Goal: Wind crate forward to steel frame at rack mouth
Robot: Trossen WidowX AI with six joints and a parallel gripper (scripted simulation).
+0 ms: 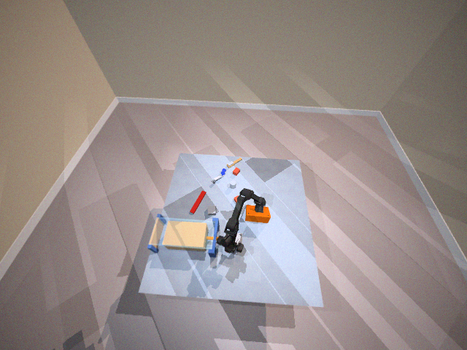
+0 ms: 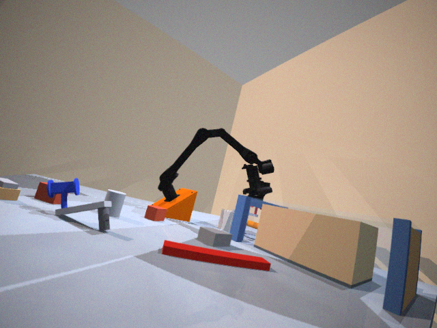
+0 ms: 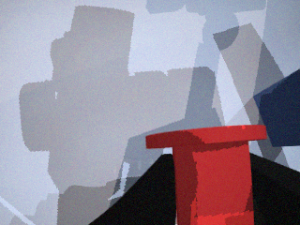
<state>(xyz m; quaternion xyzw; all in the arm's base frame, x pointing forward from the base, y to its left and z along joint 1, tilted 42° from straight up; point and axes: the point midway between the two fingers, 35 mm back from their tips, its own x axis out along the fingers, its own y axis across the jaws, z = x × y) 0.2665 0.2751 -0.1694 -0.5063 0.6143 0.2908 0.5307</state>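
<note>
Right now the red-knobbed winch handle is 5 cm to the right of my gripper tip, 3 cm below it and 3 cm behind it. Also, from my gripper tip: red knob 2 cm to the right, 1 cm behind; then blue frame 11 cm to the right, 10 cm ahead, 3 cm below; then winch 11 cm to the right, 10 cm below, 8 cm behind.
</note>
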